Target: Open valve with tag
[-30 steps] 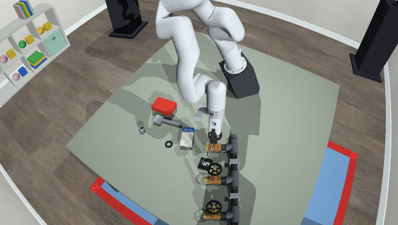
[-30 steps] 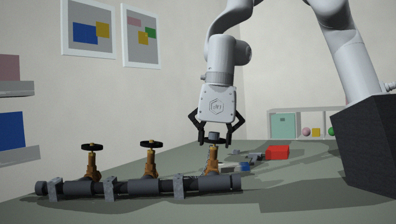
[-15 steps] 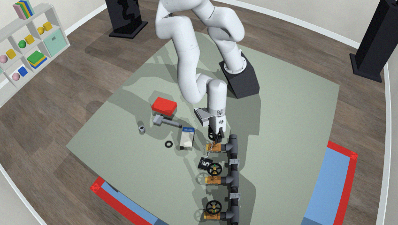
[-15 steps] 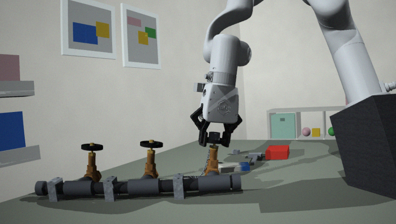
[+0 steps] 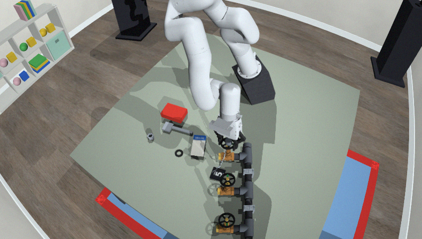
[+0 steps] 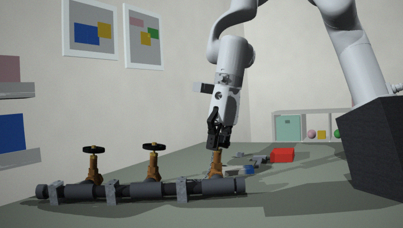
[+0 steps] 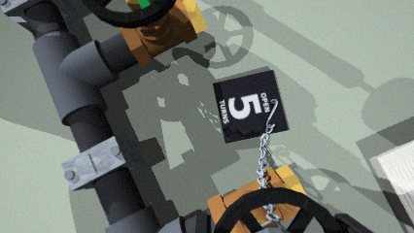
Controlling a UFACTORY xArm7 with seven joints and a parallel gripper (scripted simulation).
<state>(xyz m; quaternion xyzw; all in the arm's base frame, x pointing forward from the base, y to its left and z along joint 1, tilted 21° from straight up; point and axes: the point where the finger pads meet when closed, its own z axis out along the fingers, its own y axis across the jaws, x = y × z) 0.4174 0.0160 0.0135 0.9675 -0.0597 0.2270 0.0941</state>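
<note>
My gripper is now 2 cm below the grey cap. From my hand the other things lie so: black washer (23 cm to the right, 12 cm below, 5 cm ahead); then blue box (15 cm to the right, 11 cm below, 2 cm behind); then black tag (12 cm below, 10 cm ahead, 2 cm to the right).
</note>
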